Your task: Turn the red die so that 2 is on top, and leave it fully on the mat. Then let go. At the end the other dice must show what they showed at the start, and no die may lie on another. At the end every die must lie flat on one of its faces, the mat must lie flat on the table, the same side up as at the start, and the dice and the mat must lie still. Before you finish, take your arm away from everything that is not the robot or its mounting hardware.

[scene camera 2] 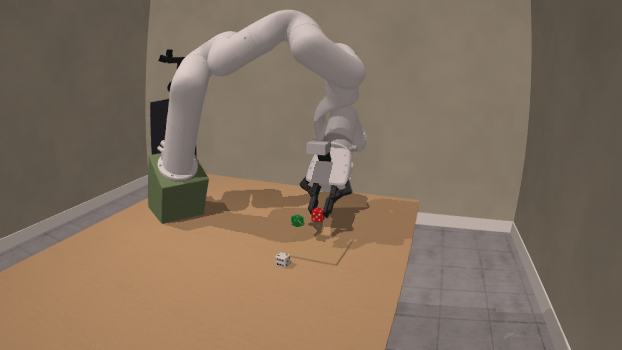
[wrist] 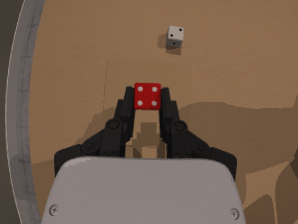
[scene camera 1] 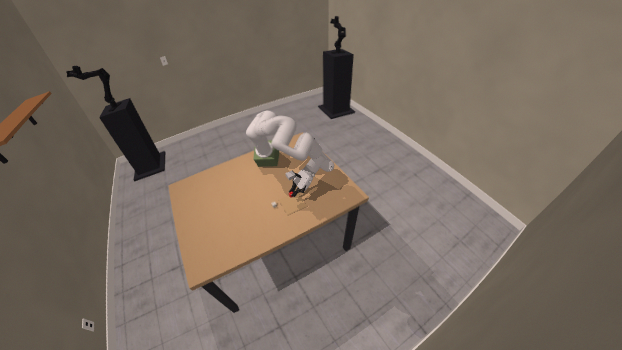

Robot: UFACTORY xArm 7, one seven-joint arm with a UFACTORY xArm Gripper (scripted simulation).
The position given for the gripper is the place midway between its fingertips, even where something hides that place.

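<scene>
On scene camera 2 you'd see the gripper (scene camera 2: 318, 214). The wrist view's got the gripper (wrist: 147, 98) as well, along with a red die (wrist: 147, 96) and a tan mat (wrist: 120, 73).
</scene>
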